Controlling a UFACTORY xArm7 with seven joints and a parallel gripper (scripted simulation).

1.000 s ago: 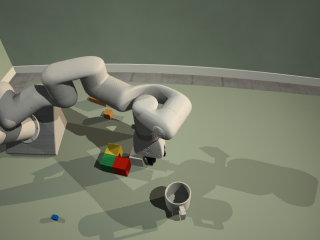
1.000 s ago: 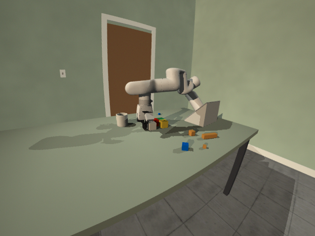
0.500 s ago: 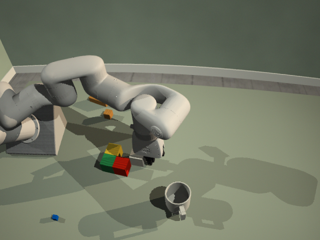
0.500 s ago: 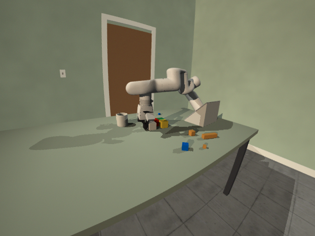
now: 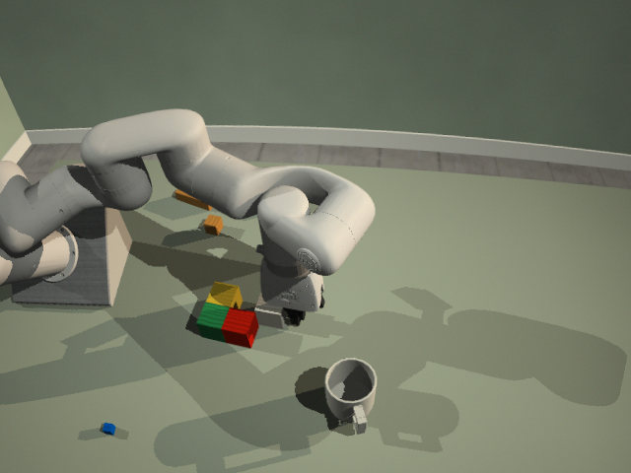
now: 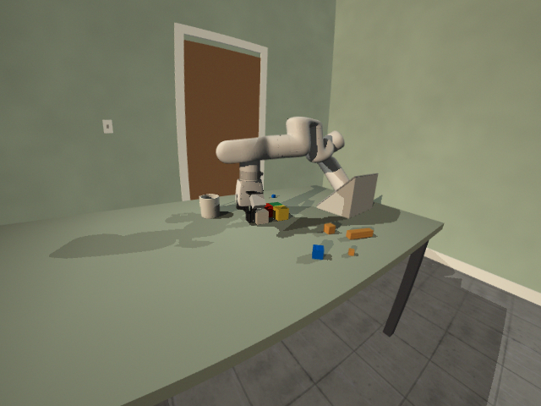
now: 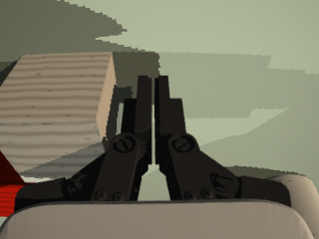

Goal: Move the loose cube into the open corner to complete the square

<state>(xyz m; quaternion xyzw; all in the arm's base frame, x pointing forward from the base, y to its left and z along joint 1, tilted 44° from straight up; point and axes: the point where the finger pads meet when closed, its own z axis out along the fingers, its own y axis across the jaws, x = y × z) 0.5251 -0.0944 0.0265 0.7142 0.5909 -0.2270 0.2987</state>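
My hand is 5 cm past the beige cube and 1 cm to the right of it. Also, from my hand: long orange block 26 cm behind, 32 cm to the left, 1 cm below; then red cube 10 cm behind, 3 cm to the right; then yellow cube 14 cm behind, 2 cm to the left.
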